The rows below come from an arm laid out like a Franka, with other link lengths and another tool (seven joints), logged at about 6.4 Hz.
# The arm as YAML. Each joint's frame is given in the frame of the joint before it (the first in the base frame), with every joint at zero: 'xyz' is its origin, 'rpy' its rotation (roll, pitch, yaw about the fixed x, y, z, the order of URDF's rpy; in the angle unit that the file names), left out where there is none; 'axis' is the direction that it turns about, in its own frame. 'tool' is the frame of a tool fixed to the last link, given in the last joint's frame.
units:
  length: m
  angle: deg
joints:
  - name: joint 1
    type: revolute
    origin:
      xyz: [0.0, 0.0, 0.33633]
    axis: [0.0, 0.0, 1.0]
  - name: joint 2
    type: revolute
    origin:
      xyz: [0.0, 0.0, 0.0]
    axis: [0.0, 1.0, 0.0]
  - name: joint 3
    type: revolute
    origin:
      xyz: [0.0, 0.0, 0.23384]
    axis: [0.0, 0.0, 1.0]
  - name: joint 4
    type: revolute
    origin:
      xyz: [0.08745, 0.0, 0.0]
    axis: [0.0, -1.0, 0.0]
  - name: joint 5
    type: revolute
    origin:
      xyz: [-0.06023, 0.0, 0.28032]
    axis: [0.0, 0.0, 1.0]
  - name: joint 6
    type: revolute
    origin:
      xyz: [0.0, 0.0, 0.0]
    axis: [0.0, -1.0, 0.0]
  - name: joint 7
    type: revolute
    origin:
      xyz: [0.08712, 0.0, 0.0]
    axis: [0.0, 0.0, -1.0]
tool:
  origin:
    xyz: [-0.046, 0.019, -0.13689]
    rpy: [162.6, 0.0, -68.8]
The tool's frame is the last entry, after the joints.
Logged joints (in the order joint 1, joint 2, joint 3, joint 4, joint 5, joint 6, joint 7), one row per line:
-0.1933, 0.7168, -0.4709, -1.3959, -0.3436, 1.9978, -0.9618
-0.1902, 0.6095, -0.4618, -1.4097, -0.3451, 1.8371, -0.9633
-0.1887, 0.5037, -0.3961, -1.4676, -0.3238, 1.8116, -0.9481
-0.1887, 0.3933, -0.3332, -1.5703, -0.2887, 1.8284, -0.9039
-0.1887, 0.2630, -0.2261, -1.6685, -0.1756, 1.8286, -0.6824
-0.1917, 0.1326, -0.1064, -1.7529, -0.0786, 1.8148, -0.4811
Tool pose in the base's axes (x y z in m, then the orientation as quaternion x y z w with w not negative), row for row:
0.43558, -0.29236, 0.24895, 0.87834, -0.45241, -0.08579, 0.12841
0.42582, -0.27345, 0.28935, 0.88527, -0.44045, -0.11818, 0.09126
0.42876, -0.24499, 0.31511, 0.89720, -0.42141, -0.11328, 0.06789
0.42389, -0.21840, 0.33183, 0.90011, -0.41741, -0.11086, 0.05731
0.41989, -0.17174, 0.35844, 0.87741, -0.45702, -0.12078, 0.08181
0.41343, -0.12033, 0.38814, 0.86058, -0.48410, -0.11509, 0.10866
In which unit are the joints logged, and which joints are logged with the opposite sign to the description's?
The joints are logged in radians. Opposite sign: joint 5.
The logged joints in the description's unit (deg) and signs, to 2 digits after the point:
-11.08, 41.07, -26.98, -79.98, 19.69, 114.47, -55.11
-10.90, 34.92, -26.46, -80.77, 19.77, 105.26, -55.19
-10.81, 28.86, -22.69, -84.09, 18.55, 103.80, -54.32
-10.81, 22.53, -19.09, -89.97, 16.54, 104.76, -51.79
-10.81, 15.07, -12.95, -95.60, 10.06, 104.77, -39.10
-10.98, 7.60, -6.10, -100.43, 4.50, 103.98, -27.56

